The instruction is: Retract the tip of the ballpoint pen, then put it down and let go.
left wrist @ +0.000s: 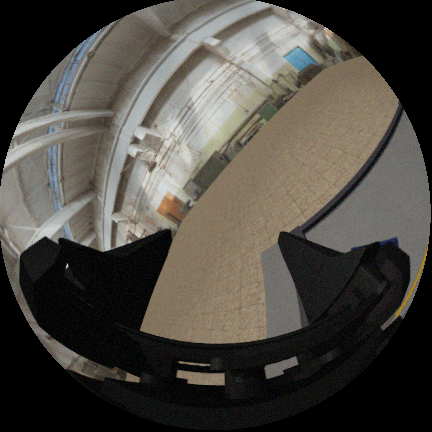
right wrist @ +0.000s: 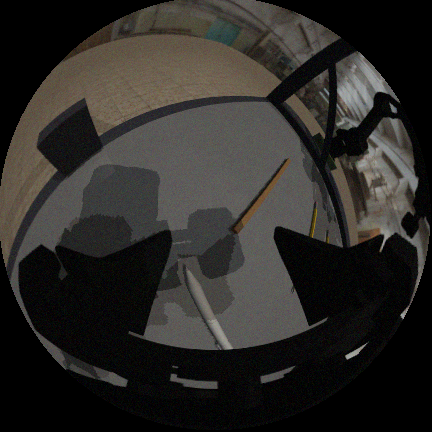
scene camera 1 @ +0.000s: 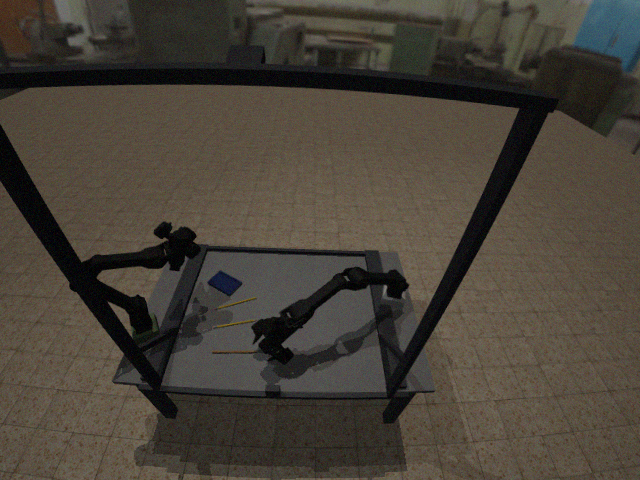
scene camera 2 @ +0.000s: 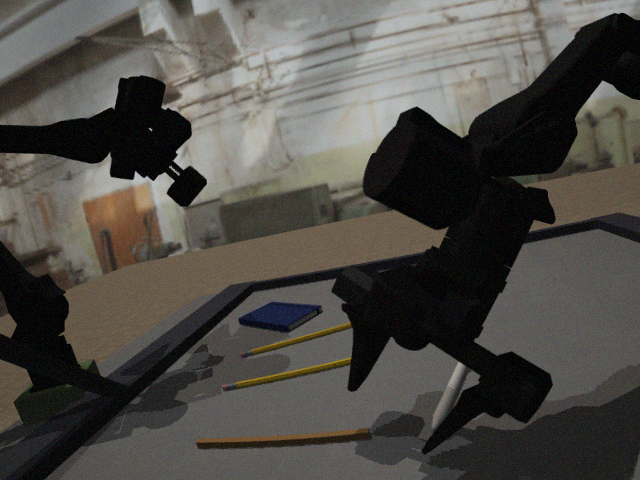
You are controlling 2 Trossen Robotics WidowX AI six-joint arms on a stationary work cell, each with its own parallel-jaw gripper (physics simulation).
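Seen in the pictures: left gripper, fingertip midpoint: (left wrist: 226, 236) (scene camera 2: 171, 167); right gripper, fingertip midpoint: (right wrist: 223, 234) (scene camera 1: 260, 352) (scene camera 2: 386, 420); left arm's base at its link origin: (scene camera 1: 143, 325); right arm's base at its link origin: (scene camera 1: 394, 292).
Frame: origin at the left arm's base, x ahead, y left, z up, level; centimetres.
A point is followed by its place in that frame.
Note:
The white ballpoint pen (scene camera 2: 448, 396) @[x 45.3, y -31.3, z -2.9 cm] (right wrist: 202, 302) @[x 44.5, y -31.7, z -2.9 cm] shows between the spread fingers of my right gripper (scene camera 2: 388, 419) @[x 38.3, y -32.3, z -1.4 cm] (right wrist: 223, 234) @[x 38.3, y -32.3, z -1.4 cm], which is open low over the table. In the right wrist view the pen slants with its narrow end pointing up the picture, closer to the finger at the picture's left. Its other end is hidden behind the gripper. Whether the pen's tip is out or in is too small to tell. The pen is hidden in scene camera 1. My left gripper (left wrist: 226, 236) @[x 25.9, y 17.7, z 28.3 cm] is open and empty, raised near the far left corner of the table.
An orange-brown stick (scene camera 1: 233, 352) @[x 29.2, y -26.3, z -3.4 cm] (scene camera 2: 281, 439) @[x 29.9, y -26.7, z -3.3 cm] (right wrist: 261, 196) @[x 32.4, y -27.8, z -3.3 cm] lies beside the right gripper. Two yellow pencils (scene camera 1: 236, 303) @[x 38.7, y -4.3, z -3.5 cm] (scene camera 2: 294, 373) @[x 34.6, y -14.3, z -3.5 cm] and a blue book (scene camera 1: 224, 282) @[x 37.9, y 9.4, z -2.8 cm] (scene camera 2: 280, 316) @[x 37.9, y 7.0, z -2.8 cm] lie farther back on the grey table (scene camera 1: 310, 263) @[x 80.9, y 2.2, z -4.0 cm]. Dark frame posts (scene camera 1: 467, 248) @[x 71.7, y -69.9, z 70.4 cm] rise at its sides.

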